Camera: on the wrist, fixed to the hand. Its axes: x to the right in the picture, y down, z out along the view.
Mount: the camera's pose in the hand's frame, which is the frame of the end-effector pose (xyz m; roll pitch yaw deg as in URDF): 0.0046 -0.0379 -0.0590 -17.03 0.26 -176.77
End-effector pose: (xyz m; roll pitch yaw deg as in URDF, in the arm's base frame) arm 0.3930 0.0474 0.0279 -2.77 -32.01 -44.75
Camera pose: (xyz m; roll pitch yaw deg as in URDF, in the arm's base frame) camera 0.3886 -0.0056 -0.0181 -12.24 32.06 139.07
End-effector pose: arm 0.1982 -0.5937 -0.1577 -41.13 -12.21 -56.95
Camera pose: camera 0.1464 -0.6377 -0.1758 24.61 10.27 125.70
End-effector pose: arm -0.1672 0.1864 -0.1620 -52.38 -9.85 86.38
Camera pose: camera -0.0971 0.1875 -0.1671 35.67 7.44 -91.42
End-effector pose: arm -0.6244 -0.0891 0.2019 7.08 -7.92 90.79
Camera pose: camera -0.5942 -0.0754 0.1399 -23.66 8.56 -86.00
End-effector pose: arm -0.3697 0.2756 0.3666 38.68 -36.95 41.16
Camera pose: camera -0.3402 0.3111 0.3136 -53.84 39.13 -135.80
